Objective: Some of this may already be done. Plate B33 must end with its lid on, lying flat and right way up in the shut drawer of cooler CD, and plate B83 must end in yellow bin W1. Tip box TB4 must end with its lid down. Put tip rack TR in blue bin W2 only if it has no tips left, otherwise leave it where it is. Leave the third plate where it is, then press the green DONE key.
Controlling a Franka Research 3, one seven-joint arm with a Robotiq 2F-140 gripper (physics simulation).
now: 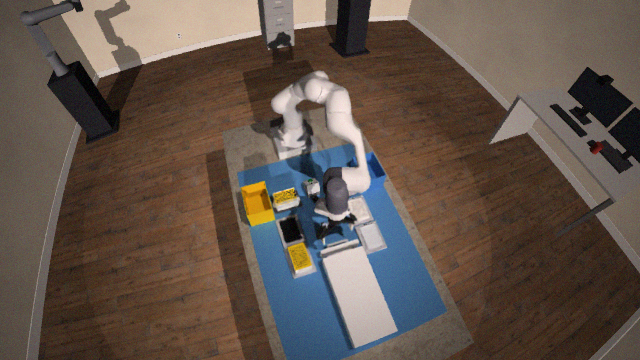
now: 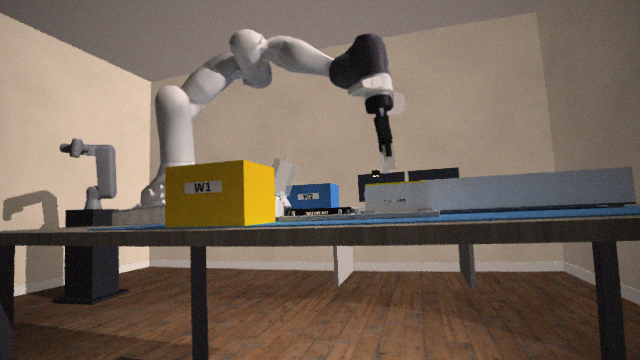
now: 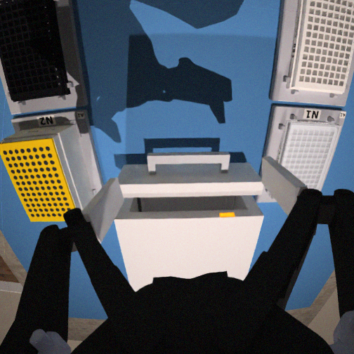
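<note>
My gripper (image 1: 338, 234) (image 2: 388, 166) (image 3: 189, 179) is open and empty above the drawer end of the white cooler (image 1: 360, 295) (image 3: 187, 245). The drawer front (image 1: 340, 248) (image 3: 190, 189) stands a little out from the body, leaving a narrow gap with a dark inside; its handle (image 3: 189, 159) faces away from the body. A black plate (image 1: 291, 230) (image 3: 32, 50), a white plate (image 1: 359, 209) (image 3: 325, 47) and a pale plate (image 1: 371, 236) (image 3: 310, 150) sit on nests. A yellow-topped rack (image 1: 300, 256) (image 3: 37, 180) sits on nest N2, its holes dark. Plate labels are unreadable.
Yellow bin W1 (image 1: 258, 204) (image 2: 220, 192) stands beside another yellow-topped box (image 1: 285, 195). A small white console (image 1: 311, 187) with green on top is near the arm. Blue bin W2 (image 1: 377, 171) (image 2: 315, 196) stands partly behind the arm. A raised pale panel (image 2: 285, 175) shows behind W1.
</note>
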